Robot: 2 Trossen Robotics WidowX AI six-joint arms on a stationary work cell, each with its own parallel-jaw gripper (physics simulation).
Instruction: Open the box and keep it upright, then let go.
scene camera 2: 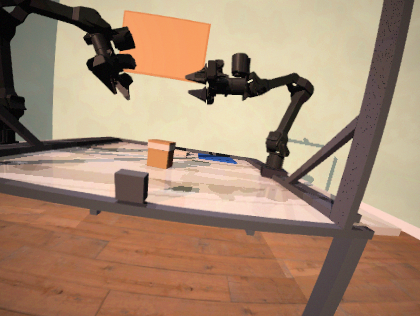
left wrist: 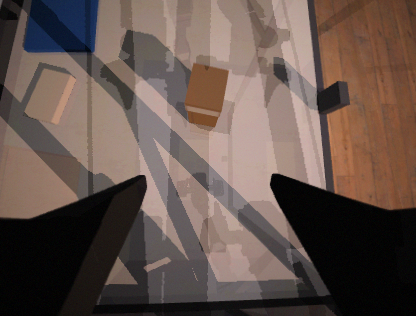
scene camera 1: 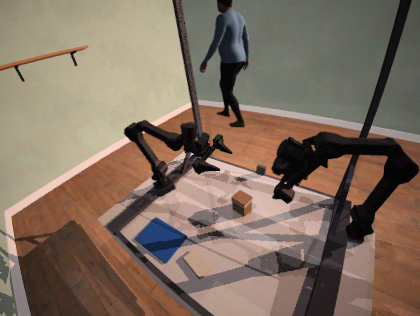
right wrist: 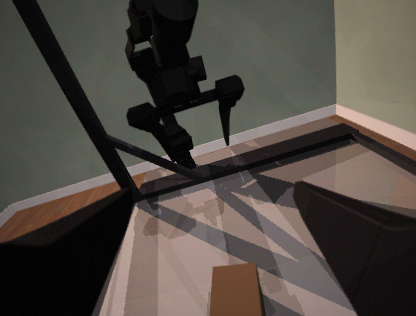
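Observation:
A small orange-brown box with a pale band near its top stands upright on the table. Its flat top covers it, and no opening shows; in the right wrist view its lower part is cut off. My left gripper is open and empty, raised above the table and apart from the box. My right gripper is open and empty, also raised and apart from the box.
A blue flat piece and a pale flat block lie on the table. A dark grey block stands at the table's edge. Dark frame posts rise at the corners. A person stands beyond.

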